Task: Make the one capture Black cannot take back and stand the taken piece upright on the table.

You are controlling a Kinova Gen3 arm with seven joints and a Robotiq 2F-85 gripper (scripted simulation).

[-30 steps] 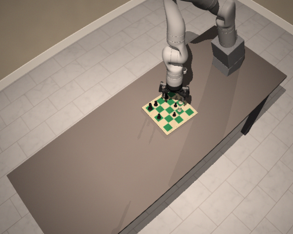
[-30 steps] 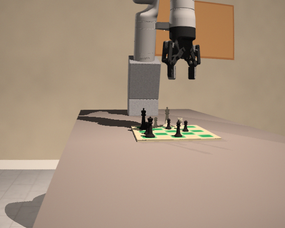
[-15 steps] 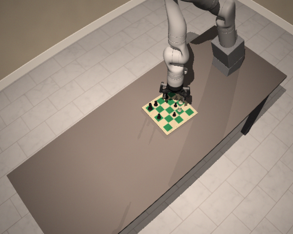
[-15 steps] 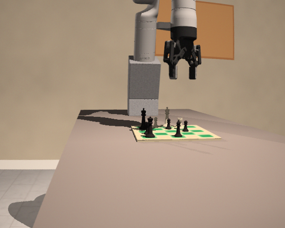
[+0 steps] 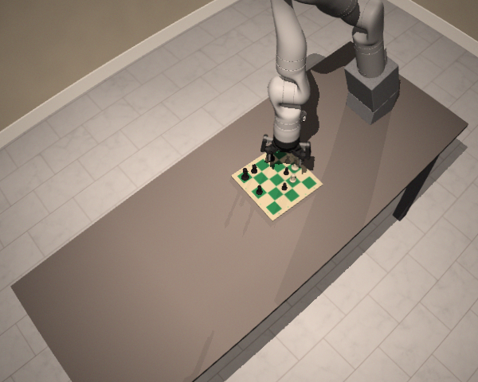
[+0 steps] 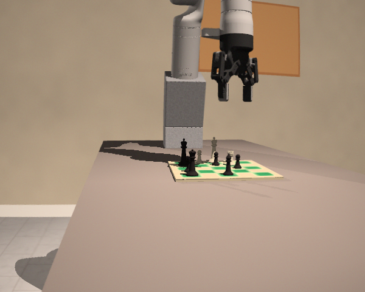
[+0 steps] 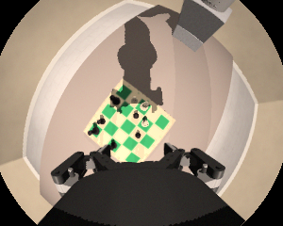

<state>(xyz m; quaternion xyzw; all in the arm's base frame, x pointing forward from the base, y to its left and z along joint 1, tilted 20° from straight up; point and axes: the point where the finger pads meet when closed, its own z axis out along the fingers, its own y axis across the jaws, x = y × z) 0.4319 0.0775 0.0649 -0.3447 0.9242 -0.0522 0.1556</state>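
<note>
My gripper is now 40 mm past the white rook and 140 mm above it. Also, from my hand: black king 40 mm behind, 110 mm to the right, 120 mm below; board 30 mm to the right, 160 mm below; white king 80 mm behind, 30 mm to the right, 120 mm below.
</note>
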